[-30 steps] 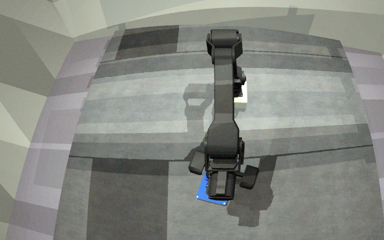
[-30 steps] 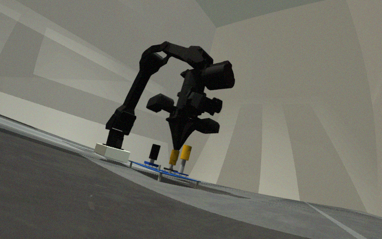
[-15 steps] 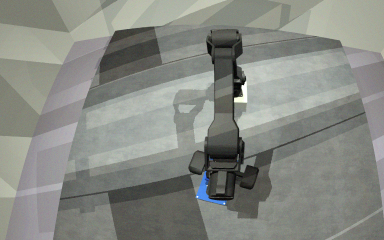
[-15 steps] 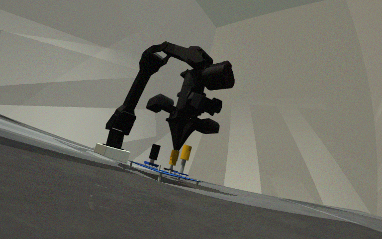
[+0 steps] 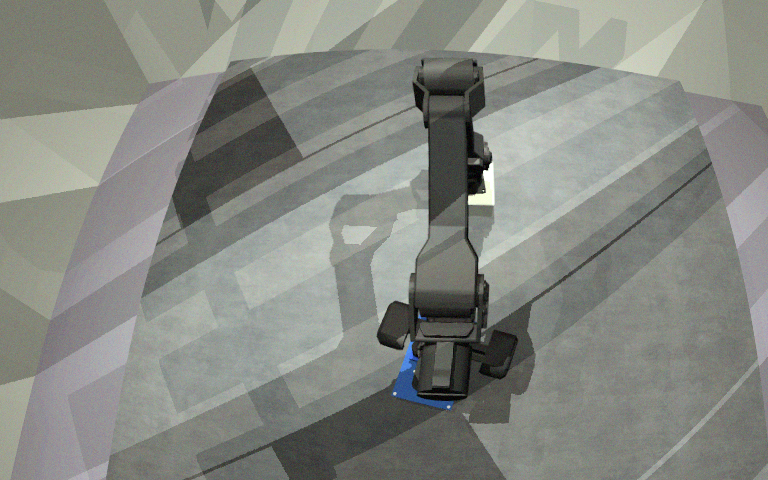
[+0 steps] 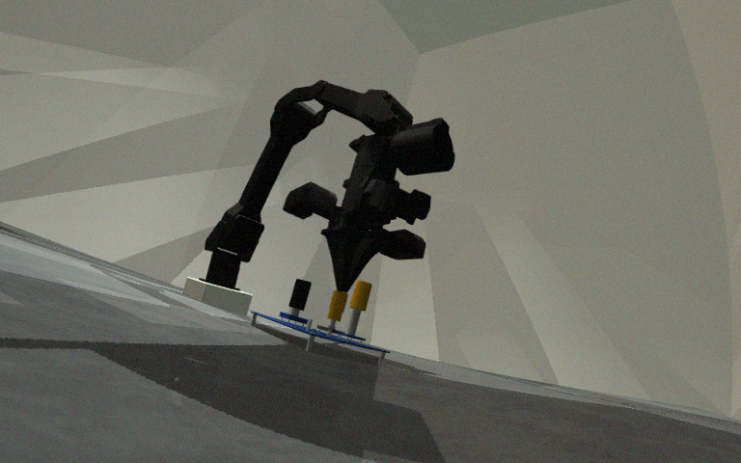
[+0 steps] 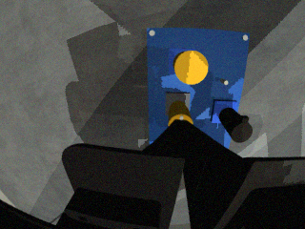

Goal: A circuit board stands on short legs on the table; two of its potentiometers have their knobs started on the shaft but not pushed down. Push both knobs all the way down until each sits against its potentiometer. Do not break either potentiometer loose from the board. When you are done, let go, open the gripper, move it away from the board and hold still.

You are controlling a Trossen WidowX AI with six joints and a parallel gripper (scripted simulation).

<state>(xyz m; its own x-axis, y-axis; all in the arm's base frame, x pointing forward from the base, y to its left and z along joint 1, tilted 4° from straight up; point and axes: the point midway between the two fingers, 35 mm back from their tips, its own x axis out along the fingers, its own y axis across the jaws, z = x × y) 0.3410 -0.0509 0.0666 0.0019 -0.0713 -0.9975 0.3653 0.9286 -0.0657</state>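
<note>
Right now my gripper tip is 1 cm above the yellow knob. Also, from my gripper tip: black knob: 5 cm to the right, 2 cm below, 2 cm behind.
</note>
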